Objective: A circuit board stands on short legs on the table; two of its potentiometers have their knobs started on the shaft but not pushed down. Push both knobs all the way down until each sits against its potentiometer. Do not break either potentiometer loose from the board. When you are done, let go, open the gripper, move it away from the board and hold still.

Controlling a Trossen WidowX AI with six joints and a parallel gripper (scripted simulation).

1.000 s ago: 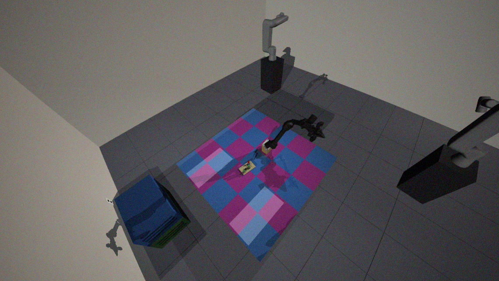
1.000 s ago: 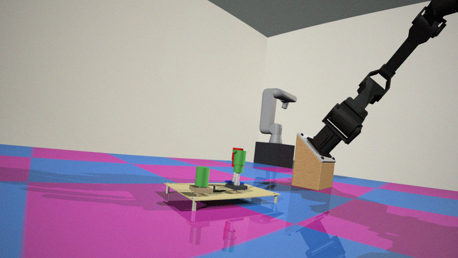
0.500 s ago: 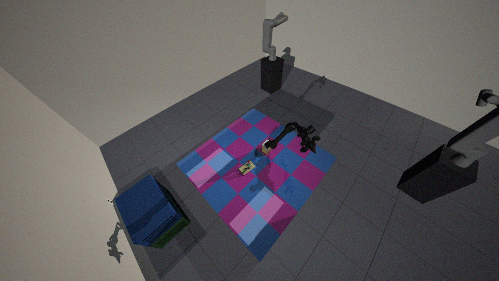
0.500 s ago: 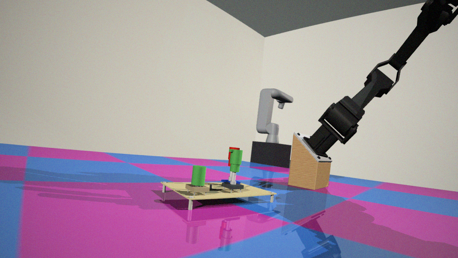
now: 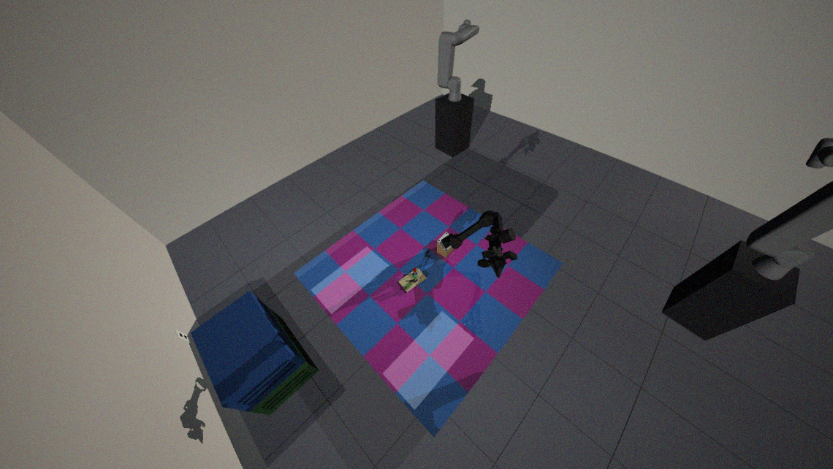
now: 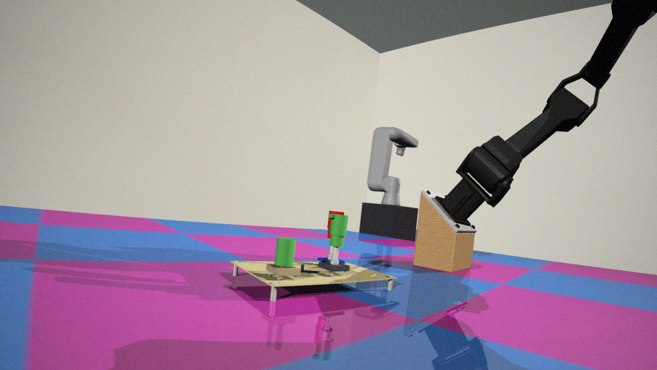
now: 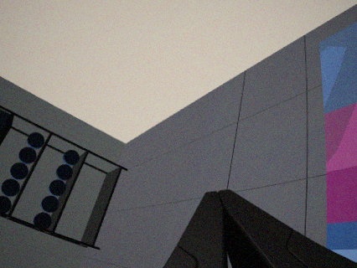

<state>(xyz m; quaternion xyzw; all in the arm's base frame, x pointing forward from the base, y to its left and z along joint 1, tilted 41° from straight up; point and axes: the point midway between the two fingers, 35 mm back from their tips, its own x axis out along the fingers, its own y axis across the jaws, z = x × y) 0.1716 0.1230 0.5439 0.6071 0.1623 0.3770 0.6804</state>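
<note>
Now: gripper tip 48 cm to the left of the red knob, 37 cm above it and 12 cm short of it. The rest, counted from my gripper tip: green knob 44 cm to the right, 37 cm below, 15 cm ahead.
</note>
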